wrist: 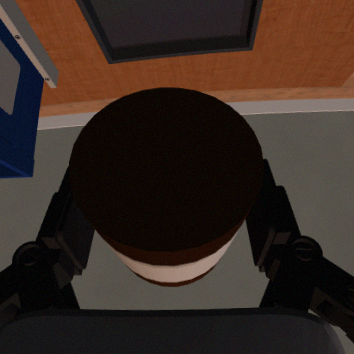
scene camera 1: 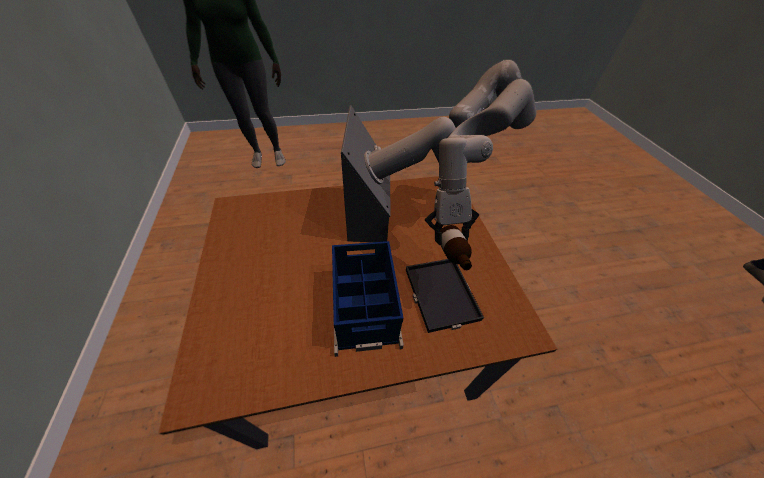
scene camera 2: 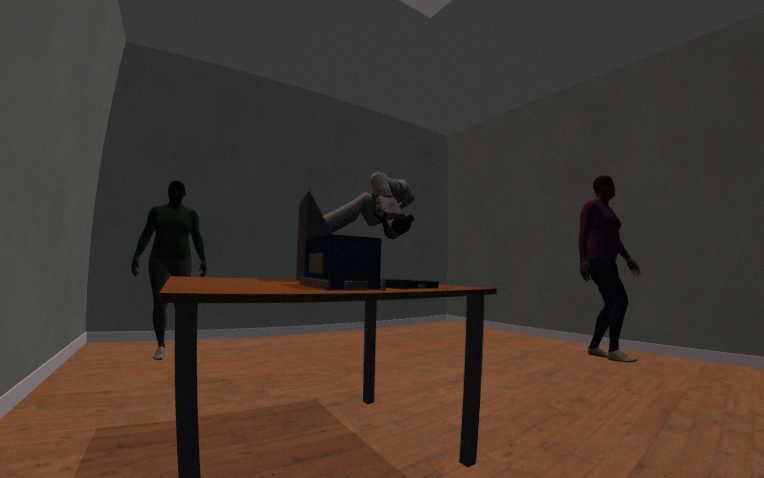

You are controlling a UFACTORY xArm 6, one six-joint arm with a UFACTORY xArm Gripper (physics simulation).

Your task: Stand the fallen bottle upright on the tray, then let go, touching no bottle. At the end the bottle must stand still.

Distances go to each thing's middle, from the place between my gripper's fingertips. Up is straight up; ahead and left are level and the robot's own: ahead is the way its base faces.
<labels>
I see the brown bottle [scene camera 1: 455, 246] 40 mm ahead of my hand and 10 mm above it.
</labels>
